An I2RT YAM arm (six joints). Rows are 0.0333 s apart.
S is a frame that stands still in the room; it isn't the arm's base.
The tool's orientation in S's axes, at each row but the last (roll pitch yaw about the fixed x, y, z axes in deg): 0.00, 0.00, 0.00; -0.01, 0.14, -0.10; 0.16, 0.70, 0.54; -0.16, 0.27, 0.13; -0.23, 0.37, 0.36; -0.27, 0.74, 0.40; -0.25, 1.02, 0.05; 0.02, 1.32, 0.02; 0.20, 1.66, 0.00; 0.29, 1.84, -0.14; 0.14, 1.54, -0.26
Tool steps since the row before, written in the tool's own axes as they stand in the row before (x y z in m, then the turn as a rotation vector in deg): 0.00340, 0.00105, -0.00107, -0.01, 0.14, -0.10; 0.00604, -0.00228, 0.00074, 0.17, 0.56, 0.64; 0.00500, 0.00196, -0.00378, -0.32, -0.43, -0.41; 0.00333, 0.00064, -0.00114, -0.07, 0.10, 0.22; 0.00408, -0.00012, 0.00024, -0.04, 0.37, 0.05; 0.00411, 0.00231, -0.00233, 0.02, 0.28, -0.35; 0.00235, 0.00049, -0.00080, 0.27, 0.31, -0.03; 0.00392, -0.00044, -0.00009, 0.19, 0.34, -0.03; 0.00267, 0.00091, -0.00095, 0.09, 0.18, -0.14; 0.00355, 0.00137, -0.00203, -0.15, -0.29, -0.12; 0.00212, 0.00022, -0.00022, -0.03, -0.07, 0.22
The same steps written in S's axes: 0.00340, 0.00105, -0.00107, -0.01, 0.14, -0.10; 0.00604, -0.00229, 0.00073, 0.17, 0.56, 0.64; 0.00493, 0.00202, -0.00384, -0.32, -0.43, -0.41; 0.00332, 0.00064, -0.00116, -0.07, 0.10, 0.22; 0.00408, -0.00009, 0.00021, -0.04, 0.37, 0.05; 0.00406, 0.00233, -0.00239, 0.01, 0.28, -0.35; 0.00233, 0.00049, -0.00084, 0.27, 0.31, -0.04; 0.00392, -0.00044, -0.00018, 0.19, 0.34, -0.03; 0.00264, 0.00091, -0.00102, 0.09, 0.18, -0.14; 0.00349, 0.00137, -0.00214, -0.15, -0.29, -0.12; 0.00211, 0.00021, -0.00028, -0.02, -0.07, 0.22
